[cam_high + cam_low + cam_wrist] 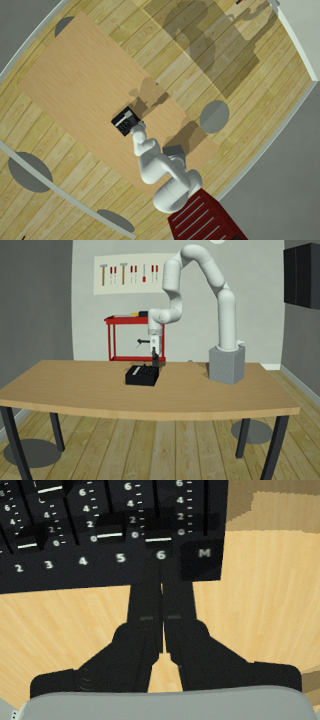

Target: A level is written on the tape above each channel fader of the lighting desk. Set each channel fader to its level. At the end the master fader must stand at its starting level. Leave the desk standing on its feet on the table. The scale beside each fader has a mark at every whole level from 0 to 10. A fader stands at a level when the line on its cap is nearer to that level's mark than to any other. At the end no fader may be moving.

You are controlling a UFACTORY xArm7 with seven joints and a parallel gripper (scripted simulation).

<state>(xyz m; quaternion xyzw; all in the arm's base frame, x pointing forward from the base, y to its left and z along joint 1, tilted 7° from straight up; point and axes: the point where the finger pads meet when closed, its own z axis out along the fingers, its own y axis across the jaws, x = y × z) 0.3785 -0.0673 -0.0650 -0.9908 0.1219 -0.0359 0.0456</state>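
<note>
My hand is 30 mm short of the channel 6 fader cap, 20 mm above it and 10 mm to the left of it. From my hand the other things lie so: master cap (60 mm ahead, 40 mm to the right, 20 mm below); then channel 5 cap (40 mm ahead, 20 mm below, 10 mm to the left).
</note>
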